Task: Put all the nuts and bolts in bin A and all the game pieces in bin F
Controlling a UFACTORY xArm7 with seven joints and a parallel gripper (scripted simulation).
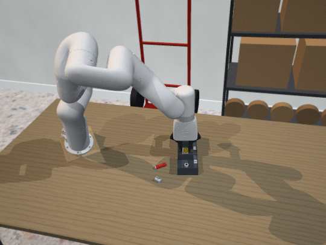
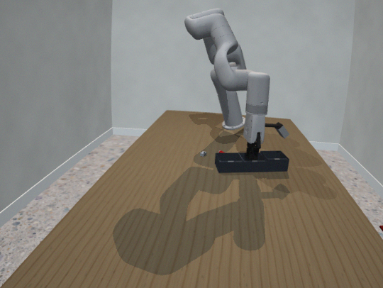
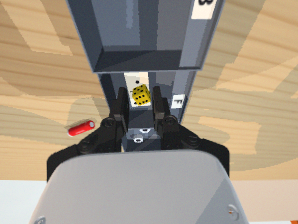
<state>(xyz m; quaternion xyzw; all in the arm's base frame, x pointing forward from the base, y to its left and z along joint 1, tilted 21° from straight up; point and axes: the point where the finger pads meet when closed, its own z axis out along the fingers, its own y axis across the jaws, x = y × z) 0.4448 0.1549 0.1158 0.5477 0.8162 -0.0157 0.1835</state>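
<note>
Right now my hand is 20 mm above the yellow die. From my hand the other things lie so: white domino: 30 mm below; then dark bin: 10 mm ahead, 20 mm below; then red cylinder: 70 mm behind, 110 mm to the right, 40 mm below.
</note>
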